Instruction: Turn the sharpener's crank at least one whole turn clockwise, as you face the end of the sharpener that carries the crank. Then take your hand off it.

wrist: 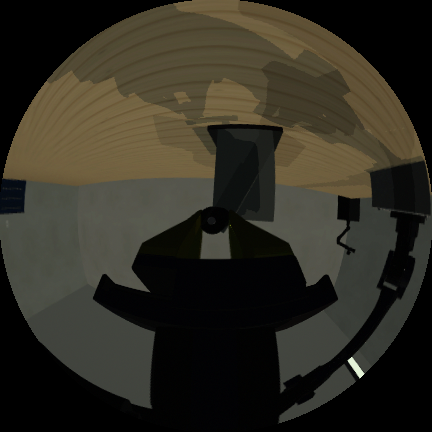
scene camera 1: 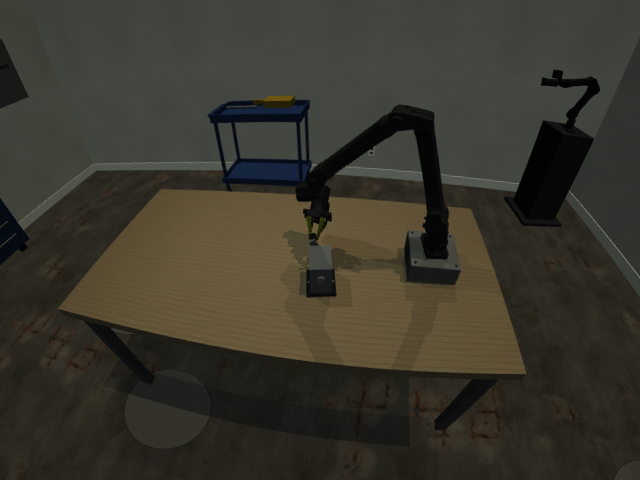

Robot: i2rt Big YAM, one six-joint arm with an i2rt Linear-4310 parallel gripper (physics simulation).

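Where they show: gripper, fingertip midpoint: [wrist: 215, 215] [scene camera 1: 312, 239]; arm's base, link origin: [scene camera 1: 433, 247].
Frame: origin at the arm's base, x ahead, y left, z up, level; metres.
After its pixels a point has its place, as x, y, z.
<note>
The sharpener [scene camera 1: 320, 258] @[0.422, 0.112, 0.040] [wrist: 245, 170] @[0.428, 0.026, -0.012] is a grey box on a dark base, standing upright on the wooden table [scene camera 1: 222, 289] @[0.782, 0.161, -0.088]. Its crank is at the far end in the scene view, with a round black knob [scene camera 1: 312, 237] @[0.455, 0.017, 0.049] [wrist: 214, 220] @[0.452, -0.010, 0.038] close to the top of the body and a little to the left. My gripper [scene camera 1: 313, 236] @[0.455, 0.012, 0.035] [wrist: 215, 215] @[0.455, 0.012, 0.035] comes down from above and behind, its yellow-green fingers shut on the crank's knob. The knob sits between the fingertips in the wrist view. The crank's arm is mostly hidden behind the knob and fingers.
My arm's grey base block [scene camera 1: 432, 271] @[0.022, 0.102, -0.026] stands on the table right of the sharpener. Behind the table is a blue cart [scene camera 1: 261, 117] with a yellow thing [scene camera 1: 279, 101] on it. A black pedestal [scene camera 1: 550, 175] with a second arm stands at the back right.
</note>
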